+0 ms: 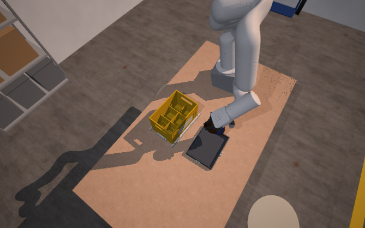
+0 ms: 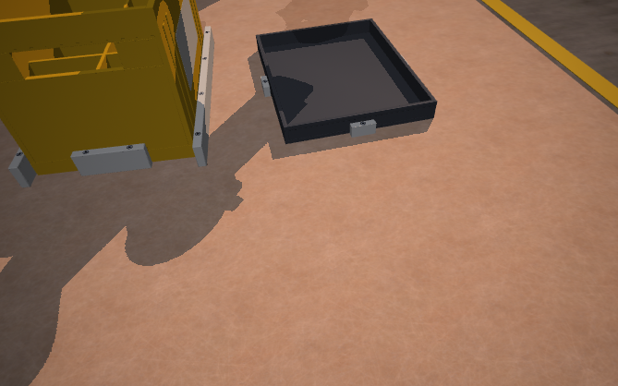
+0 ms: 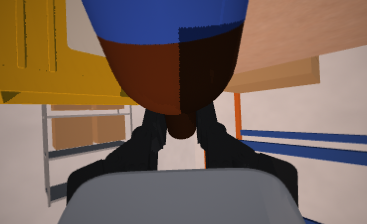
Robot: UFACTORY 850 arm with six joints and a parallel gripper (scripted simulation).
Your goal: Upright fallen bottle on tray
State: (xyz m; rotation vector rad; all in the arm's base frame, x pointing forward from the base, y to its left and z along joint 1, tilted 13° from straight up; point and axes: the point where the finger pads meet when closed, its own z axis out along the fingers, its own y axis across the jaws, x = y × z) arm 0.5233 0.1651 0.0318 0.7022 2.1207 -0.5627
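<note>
Now: hand 30 mm past the brown bottle, 20 mm to the right of it and 40 mm above it. The rest, counted from my hand: dark tray (30 mm ahead, 40 mm to the left, 200 mm below); then yellow crate (30 mm ahead, 240 mm to the right, 120 mm below).
</note>
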